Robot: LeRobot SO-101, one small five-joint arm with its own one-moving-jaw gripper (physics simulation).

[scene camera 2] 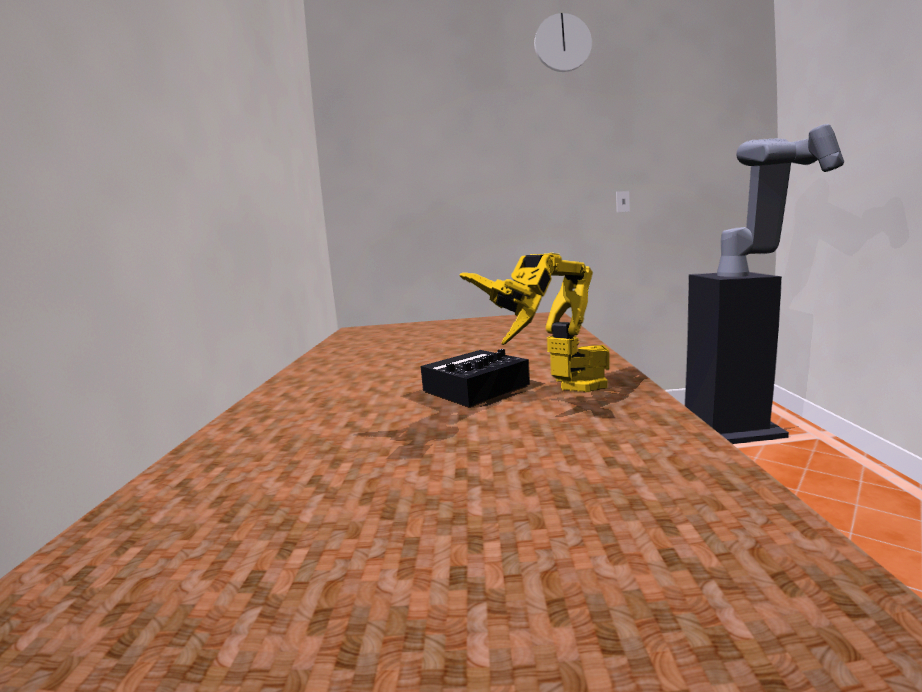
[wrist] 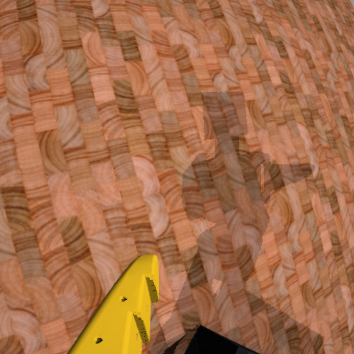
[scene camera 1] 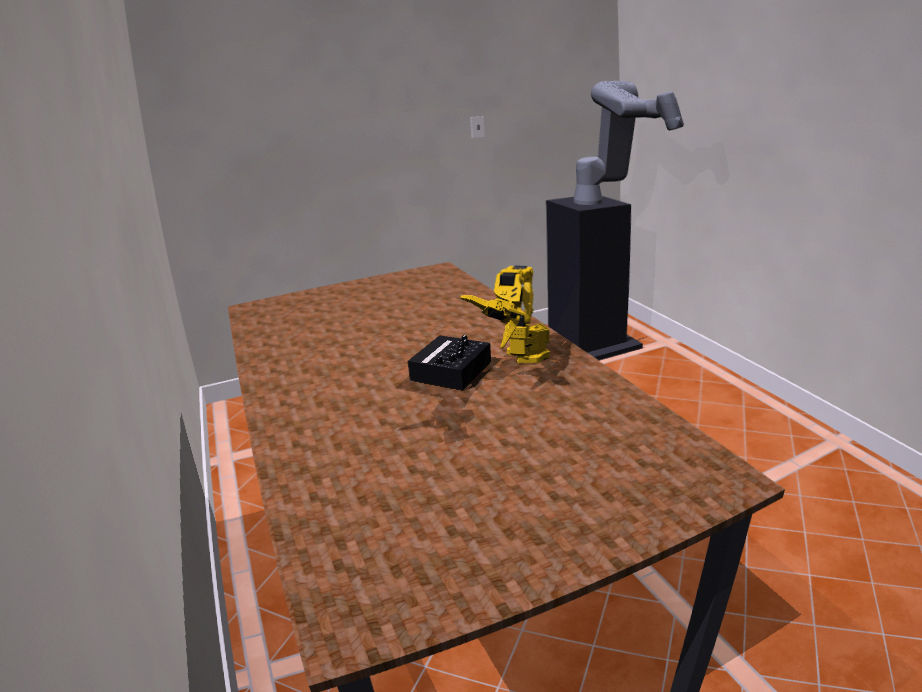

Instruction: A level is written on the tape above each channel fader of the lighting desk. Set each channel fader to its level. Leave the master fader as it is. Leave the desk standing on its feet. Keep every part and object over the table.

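Frame: origin at the arm's base, x ahead, y left, z up, level; millimetres.
Seen in the pictures: end effector, tool point: (scene camera 2: pixel 502 341) (wrist: pixel 156 271) (scene camera 1: pixel 501 345); arm's base, origin of the base link: (scene camera 2: pixel 571 383) (scene camera 1: pixel 521 356).
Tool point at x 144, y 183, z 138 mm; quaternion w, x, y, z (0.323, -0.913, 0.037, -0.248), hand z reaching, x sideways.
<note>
Offsets run from my tool point to a thing's top centre. "spot": to the spot under its first point. Level surfaces: height alone.
The black lighting desk @(70 mm down, 46 mm ahead, 196 mm right) (scene camera 1: pixel 439 376) (scene camera 2: pixel 445 385) (wrist: pixel 215 344) stands flat on the table, with a pale tape strip @(spot: 83 mm down, 73 mm ahead, 211 mm right) (scene camera 1: pixel 437 351) (scene camera 2: pixel 460 363) along its top. Several small dark fader knobs show beside the tape; the written levels and exact fader positions are too small to read. One knob @(70 mm down, 11 mm back, 236 mm right) (scene camera 1: pixel 463 339) (scene camera 2: pixel 501 352) stands out near the far side of the desk. My gripper (scene camera 1: pixel 484 321) (scene camera 2: pixel 483 309) is fully open and empty. Its lower jaw tip hangs a little above desk height near the desk's arm-side end; contact cannot be told. The wrist view shows one notched yellow jaw (wrist: pixel 122 312).
The wooden table @(138 mm down) (scene camera 1: pixel 446 521) (scene camera 2: pixel 461 558) (wrist: pixel 75 125) carries the desk and the yellow arm's base (scene camera 1: pixel 528 342) (scene camera 2: pixel 580 364). The base stands close to the desk, near the table's right edge. A grey robot arm (scene camera 1: pixel 616 141) (scene camera 2: pixel 767 201) stands on a black pedestal (scene camera 1: pixel 588 275) (scene camera 2: pixel 733 350) beyond that edge.
</note>
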